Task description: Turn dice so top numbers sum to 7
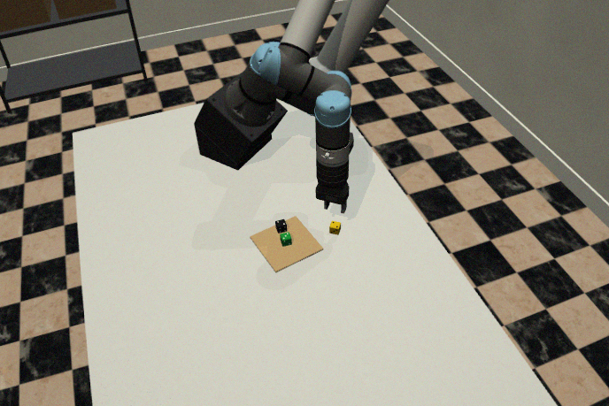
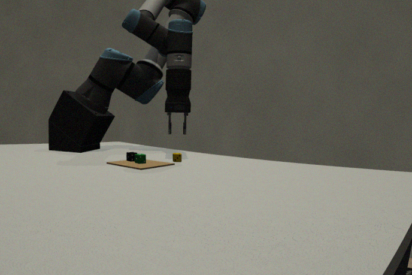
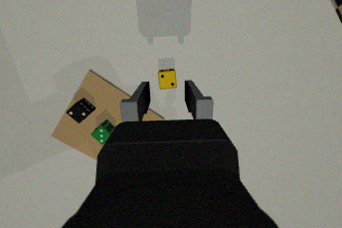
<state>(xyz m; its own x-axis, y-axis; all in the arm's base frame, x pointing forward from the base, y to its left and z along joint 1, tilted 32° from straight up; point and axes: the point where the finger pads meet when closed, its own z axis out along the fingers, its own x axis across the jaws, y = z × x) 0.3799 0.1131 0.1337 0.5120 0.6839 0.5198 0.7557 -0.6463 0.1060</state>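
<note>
Right now the yellow die is 90 mm below my hand. From my hand the other things lie so: black die: 40 mm behind, 140 mm to the right, 80 mm below; tan mat: 10 mm ahead, 130 mm to the right, 100 mm below; green die: 10 mm ahead, 130 mm to the right, 80 mm below.
</note>
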